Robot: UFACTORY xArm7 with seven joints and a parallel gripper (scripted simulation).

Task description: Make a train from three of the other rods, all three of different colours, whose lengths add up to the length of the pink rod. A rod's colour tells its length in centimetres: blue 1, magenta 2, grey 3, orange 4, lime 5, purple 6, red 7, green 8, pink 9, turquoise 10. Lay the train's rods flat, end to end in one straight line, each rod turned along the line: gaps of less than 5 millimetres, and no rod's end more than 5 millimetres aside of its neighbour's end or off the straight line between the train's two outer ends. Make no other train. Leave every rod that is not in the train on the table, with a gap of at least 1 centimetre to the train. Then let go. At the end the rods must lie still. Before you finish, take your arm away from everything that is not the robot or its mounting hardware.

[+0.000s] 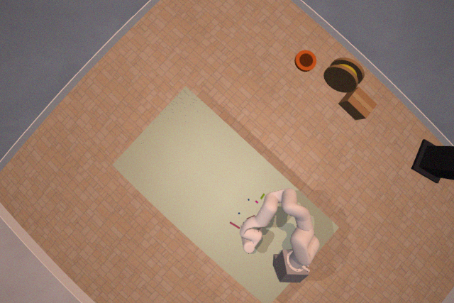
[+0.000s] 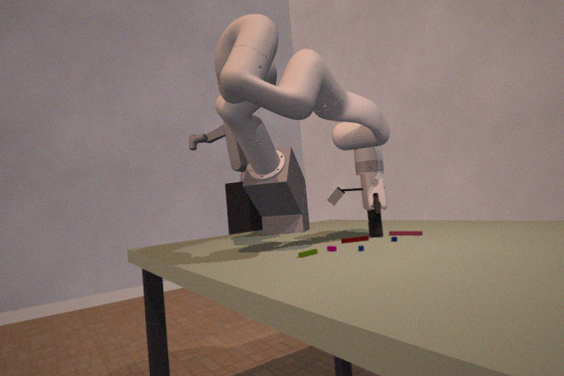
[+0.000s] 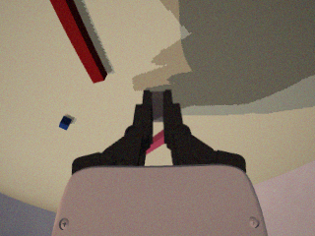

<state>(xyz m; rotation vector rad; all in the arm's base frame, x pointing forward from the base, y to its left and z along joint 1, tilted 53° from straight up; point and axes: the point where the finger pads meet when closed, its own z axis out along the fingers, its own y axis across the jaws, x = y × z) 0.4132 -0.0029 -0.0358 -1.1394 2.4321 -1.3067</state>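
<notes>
My hand is 70 mm short of the pink rod, 30 mm to the right of it and 20 mm above it. Round my hand: grey rod 20 mm below; then red rod 80 mm to the right, 20 mm below, 20 mm behind; then magenta rod 220 mm to the right, 20 mm below.
</notes>
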